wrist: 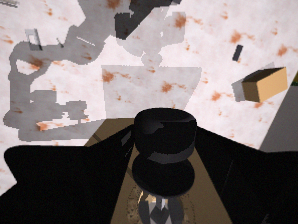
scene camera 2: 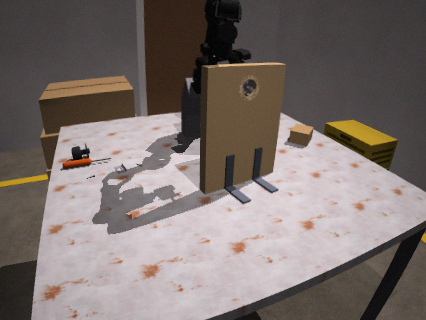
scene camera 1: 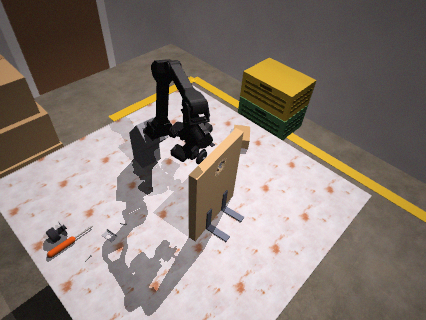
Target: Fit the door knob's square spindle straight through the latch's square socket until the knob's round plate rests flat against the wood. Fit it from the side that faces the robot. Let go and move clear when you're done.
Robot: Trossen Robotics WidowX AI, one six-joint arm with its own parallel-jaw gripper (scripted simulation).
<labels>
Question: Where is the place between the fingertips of my gripper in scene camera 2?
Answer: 225,82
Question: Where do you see an upright wooden panel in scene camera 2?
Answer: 231,122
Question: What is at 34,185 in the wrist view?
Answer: My gripper.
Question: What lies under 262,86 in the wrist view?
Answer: A wooden block.
</labels>
